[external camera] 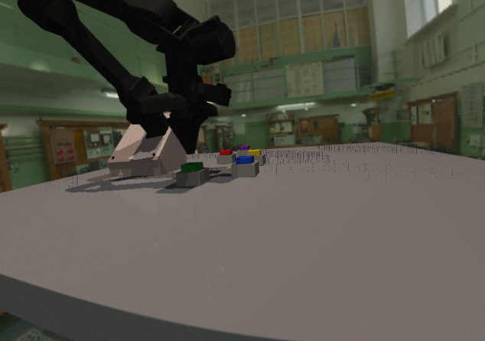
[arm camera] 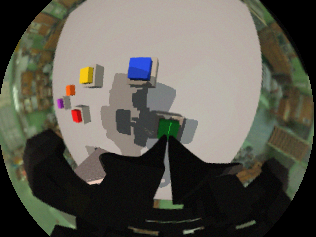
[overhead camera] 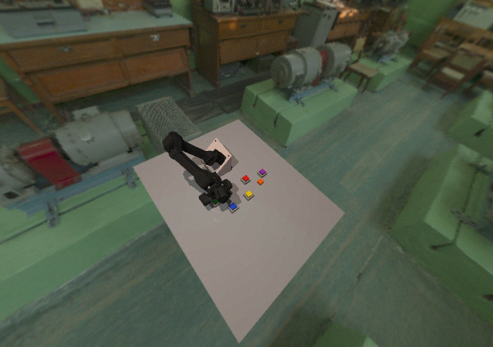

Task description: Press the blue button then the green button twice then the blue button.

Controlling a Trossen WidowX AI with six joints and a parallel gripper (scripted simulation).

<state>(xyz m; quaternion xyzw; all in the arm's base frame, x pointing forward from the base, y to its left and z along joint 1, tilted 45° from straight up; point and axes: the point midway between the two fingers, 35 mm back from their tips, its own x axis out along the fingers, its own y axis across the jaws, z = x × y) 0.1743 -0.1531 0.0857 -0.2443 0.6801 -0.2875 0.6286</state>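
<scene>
The green button lies 30 mm below my gripper tip. Round my gripper tip: blue button (90 mm ahead, 50 mm to the left, 20 mm below); yellow button (100 mm ahead, 180 mm to the left, 20 mm below); red button (240 mm to the left, 20 mm below).
</scene>
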